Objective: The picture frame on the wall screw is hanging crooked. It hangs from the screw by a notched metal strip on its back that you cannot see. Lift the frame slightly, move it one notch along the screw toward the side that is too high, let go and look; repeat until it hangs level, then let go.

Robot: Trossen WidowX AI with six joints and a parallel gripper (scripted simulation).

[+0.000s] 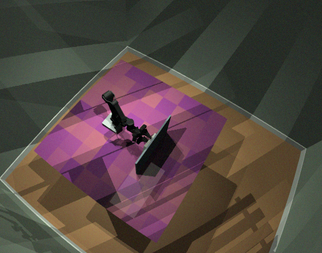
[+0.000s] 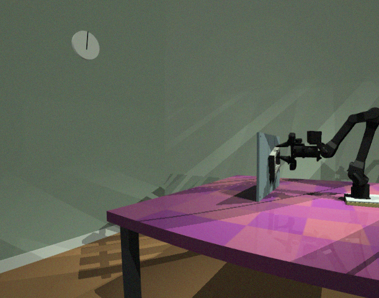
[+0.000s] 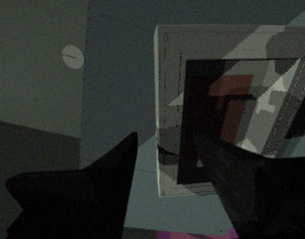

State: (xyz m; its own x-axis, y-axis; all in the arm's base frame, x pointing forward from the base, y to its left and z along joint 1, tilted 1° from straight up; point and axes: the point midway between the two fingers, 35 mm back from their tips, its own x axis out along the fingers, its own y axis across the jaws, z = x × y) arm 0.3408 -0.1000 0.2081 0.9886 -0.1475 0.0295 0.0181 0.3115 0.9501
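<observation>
My gripper tip is now 1 cm short of the picture frame, 2 cm to the left of it and 5 cm above it. The rest, counted from my gripper tip: wall panel (2 cm ahead, 1 cm to the right, 7 cm below).
</observation>
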